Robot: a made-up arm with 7 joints.
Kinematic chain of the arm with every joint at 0, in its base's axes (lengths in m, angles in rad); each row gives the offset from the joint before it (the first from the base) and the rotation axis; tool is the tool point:
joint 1: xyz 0 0 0.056 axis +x
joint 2: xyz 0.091 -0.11 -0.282 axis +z
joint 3: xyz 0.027 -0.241 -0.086 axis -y
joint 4: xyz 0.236 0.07 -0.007 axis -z
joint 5: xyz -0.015 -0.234 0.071 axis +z
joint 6: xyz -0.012 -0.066 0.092 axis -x
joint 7: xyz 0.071 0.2 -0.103 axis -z
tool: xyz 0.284 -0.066 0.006
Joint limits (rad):
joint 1: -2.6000..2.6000
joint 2: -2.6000..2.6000
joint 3: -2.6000..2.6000
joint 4: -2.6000..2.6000
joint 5: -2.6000..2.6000
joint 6: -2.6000..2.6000
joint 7: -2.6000..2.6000
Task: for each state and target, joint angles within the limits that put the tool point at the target. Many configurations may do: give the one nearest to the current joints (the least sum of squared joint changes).
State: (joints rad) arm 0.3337 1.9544 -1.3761 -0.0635 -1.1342 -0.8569 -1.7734
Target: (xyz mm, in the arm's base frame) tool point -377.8 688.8 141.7
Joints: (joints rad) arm 0.7714 2.5478 -0.9025 -0.1854 -1.0731 -1.0798 -1.8134
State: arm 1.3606 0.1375 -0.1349 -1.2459 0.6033 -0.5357 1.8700
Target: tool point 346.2 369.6 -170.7
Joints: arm 0.8338 0.5359 -0.3283 -2.0542 0.8755 -0.5390 0.9272
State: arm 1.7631 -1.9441 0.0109 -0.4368 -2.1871 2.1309 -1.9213
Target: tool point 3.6 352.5 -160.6
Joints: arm 1.1186 -1.7753 -0.0373 -0.4407 -2.4723 2.4811 -2.3055
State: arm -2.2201 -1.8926 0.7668 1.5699 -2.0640 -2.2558 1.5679
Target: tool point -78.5 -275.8 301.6
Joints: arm -2.4405 -1.7740 0.9919 1.5220 -2.0757 -2.1187 1.3379
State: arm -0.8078 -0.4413 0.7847 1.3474 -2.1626 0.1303 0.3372
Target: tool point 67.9 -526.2 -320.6
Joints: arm -0.8520 -0.5340 1.4132 1.5714 -2.1993 0.3128 0.0473
